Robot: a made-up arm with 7 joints.
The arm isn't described. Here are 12 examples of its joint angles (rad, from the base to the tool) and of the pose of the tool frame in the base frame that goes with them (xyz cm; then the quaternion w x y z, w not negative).
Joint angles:
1: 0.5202 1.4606 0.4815 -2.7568 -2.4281 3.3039 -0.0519
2: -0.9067 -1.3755 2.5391 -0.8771 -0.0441 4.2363 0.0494
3: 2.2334 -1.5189 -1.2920 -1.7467 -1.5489 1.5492 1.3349
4: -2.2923 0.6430 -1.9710 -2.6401 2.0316 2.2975 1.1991
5: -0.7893 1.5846 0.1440 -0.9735 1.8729 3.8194 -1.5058
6: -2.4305 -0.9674 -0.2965 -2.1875 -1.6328 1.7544 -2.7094
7: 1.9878 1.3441 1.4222 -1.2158 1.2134 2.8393 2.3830
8: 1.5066 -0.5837 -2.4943 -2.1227 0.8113 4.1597 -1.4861
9: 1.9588 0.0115 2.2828 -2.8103 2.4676 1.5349 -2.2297
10: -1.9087 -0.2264 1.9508 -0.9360 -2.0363 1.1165 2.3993
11: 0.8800 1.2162 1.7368 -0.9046 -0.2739 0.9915 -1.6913
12: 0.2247 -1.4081 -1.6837 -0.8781 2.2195 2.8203 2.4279
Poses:
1: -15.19 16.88 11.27 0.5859 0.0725 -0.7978 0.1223
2: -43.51 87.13 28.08 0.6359 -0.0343 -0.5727 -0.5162
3: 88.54 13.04 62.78 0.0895 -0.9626 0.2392 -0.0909
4: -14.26 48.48 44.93 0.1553 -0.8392 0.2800 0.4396
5: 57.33 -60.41 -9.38 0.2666 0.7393 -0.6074 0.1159
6: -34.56 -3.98 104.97 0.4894 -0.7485 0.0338 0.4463
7: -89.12 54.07 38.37 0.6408 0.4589 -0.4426 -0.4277
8: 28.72 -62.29 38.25 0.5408 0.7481 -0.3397 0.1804
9: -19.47 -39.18 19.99 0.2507 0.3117 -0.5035 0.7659
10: 63.03 18.56 131.87 0.2062 -0.2019 -0.5652 0.7728
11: 9.86 102.85 78.63 0.4617 0.3960 -0.7819 0.1366
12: -78.64 -70.87 38.85 0.7560 0.3310 -0.4898 0.2811
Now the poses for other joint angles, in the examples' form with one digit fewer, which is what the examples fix.
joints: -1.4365 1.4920 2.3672 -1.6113 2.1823 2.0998 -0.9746
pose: 64.1 -39.5 95.2 0.955 0.219 0.003 -0.202
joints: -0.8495 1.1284 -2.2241 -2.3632 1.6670 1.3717 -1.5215
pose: -50.4 -25.9 75.3 0.288 0.583 -0.697 0.303
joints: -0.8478 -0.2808 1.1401 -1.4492 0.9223 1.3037 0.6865
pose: 60.7 39.0 109.3 0.266 -0.945 0.084 0.168
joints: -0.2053 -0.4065 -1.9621 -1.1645 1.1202 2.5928 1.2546
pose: -73.4 -39.8 106.2 0.337 0.378 0.528 -0.682
